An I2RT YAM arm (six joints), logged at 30 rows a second.
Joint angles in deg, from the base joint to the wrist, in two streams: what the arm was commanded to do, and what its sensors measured. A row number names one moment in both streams.
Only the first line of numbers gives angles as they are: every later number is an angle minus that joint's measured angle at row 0.
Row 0, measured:
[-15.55 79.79 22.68 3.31 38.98 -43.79]
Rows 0 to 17, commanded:
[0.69 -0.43 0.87 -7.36 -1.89 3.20]
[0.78 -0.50 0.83 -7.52 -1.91 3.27]
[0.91 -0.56 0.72 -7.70 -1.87 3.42]
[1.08 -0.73 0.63 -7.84 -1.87 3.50]
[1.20 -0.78 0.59 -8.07 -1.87 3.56]
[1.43 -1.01 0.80 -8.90 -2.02 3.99]
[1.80 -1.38 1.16 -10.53 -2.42 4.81]
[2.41 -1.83 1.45 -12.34 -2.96 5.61]
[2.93 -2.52 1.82 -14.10 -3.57 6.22]
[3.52 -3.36 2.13 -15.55 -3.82 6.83]
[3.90 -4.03 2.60 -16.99 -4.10 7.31]
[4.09 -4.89 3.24 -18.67 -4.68 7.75]
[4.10 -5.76 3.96 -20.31 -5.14 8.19]
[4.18 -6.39 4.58 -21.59 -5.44 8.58]
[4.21 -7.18 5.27 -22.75 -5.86 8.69]
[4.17 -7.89 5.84 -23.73 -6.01 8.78]
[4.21 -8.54 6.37 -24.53 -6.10 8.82]
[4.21 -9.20 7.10 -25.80 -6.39 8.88]
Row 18, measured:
[3.65 -7.80 5.00 -18.10 -3.04 6.64]
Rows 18 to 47, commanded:
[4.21 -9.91 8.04 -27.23 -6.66 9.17]
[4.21 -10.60 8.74 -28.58 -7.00 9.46]
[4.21 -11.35 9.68 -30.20 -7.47 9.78]
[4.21 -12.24 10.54 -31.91 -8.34 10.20]
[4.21 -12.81 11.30 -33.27 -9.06 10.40]
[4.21 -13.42 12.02 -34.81 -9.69 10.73]
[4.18 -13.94 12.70 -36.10 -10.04 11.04]
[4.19 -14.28 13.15 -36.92 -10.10 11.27]
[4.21 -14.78 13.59 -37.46 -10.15 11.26]
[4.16 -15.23 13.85 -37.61 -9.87 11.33]
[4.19 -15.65 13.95 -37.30 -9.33 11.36]
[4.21 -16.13 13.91 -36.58 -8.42 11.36]
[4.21 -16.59 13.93 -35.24 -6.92 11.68]
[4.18 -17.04 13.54 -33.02 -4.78 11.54]
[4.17 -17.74 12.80 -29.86 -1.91 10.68]
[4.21 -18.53 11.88 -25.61 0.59 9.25]
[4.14 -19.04 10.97 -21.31 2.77 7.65]
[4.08 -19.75 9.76 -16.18 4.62 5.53]
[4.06 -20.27 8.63 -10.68 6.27 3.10]
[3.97 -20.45 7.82 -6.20 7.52 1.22]
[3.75 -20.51 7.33 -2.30 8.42 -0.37]
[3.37 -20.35 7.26 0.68 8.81 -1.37]
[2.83 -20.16 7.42 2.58 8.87 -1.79]
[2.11 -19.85 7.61 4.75 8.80 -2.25]
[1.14 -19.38 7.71 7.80 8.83 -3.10]
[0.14 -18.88 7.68 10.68 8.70 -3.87]
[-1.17 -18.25 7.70 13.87 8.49 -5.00]
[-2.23 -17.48 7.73 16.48 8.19 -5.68]
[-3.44 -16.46 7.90 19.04 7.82 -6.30]
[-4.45 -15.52 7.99 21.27 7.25 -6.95]
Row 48, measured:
[-2.30 -17.46 7.84 8.96 6.17 -3.30]
